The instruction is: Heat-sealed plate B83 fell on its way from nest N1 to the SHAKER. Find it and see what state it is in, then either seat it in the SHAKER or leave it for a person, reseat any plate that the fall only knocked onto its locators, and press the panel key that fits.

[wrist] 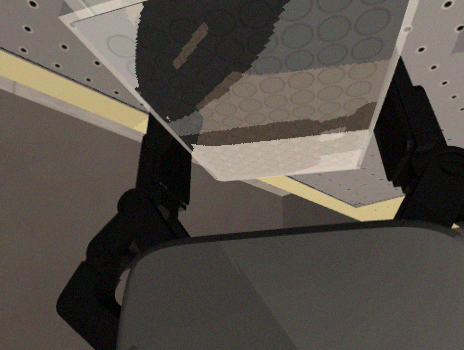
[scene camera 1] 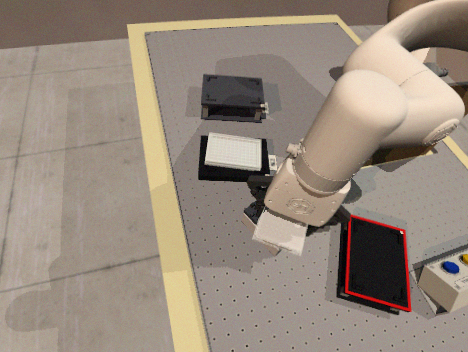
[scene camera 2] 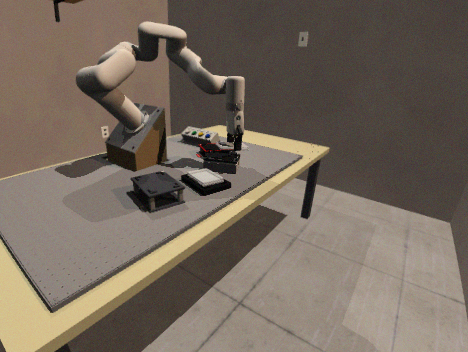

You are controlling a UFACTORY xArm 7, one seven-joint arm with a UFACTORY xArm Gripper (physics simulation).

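Places are measured from the arm's base along level axes (x ahead, y left, z up), in millimetres.
Pixels of known places: gripper, between the fingertips: (wrist: 269, 102) (scene camera 1: 283, 219) (scene camera 2: 233, 148); arm's base, origin of its link: (scene camera 2: 137, 122).
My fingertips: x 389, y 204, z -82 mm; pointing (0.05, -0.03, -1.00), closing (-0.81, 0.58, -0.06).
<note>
Ahead of a thing's pixels: the offset from my fingertips to its top centre. "spot": to the spot under its first point.
A pale, see-through plate with round wells {22 mm up, 5 mm back, 7 mm right} (scene camera 1: 280, 232) (wrist: 310, 85) hangs tilted between my fingers; its B83 mark is not readable. My gripper (scene camera 2: 234, 142) (wrist: 269, 102) stands wide, with its two black fingers at the plate's opposite edges. A black platform with a red outline {45 mm down, 172 mm back, 104 mm left} (scene camera 1: 377, 265) is to the right of the gripper in scene camera 1; I cannot read whether it is the SHAKER. A white plate {49 mm down, 22 mm ahead, 215 mm right} (scene camera 1: 233, 151) (scene camera 2: 205, 177) lies skewed on the black nest {65 mm down, 22 mm ahead, 211 mm right} (scene camera 1: 212, 173) (scene camera 2: 218, 188), whose tag looks like N2. A dark block {spot: 52 mm down, 6 mm back, 77 mm right} (scene camera 2: 221, 163) stands partly hidden below the gripper.
A dark raised stand on posts {spot: 34 mm down, 24 mm back, 393 mm right} (scene camera 1: 232, 91) (scene camera 2: 157, 184) is beyond the white plate in scene camera 1. The key panel {7 mm down, 362 mm back, 184 mm left} (scene camera 1: 442, 287) (scene camera 2: 200, 135), with coloured keys, is near the red-outlined platform. The wooden arm base (scene camera 2: 137, 145) stands on the table (scene camera 2: 185, 262).
</note>
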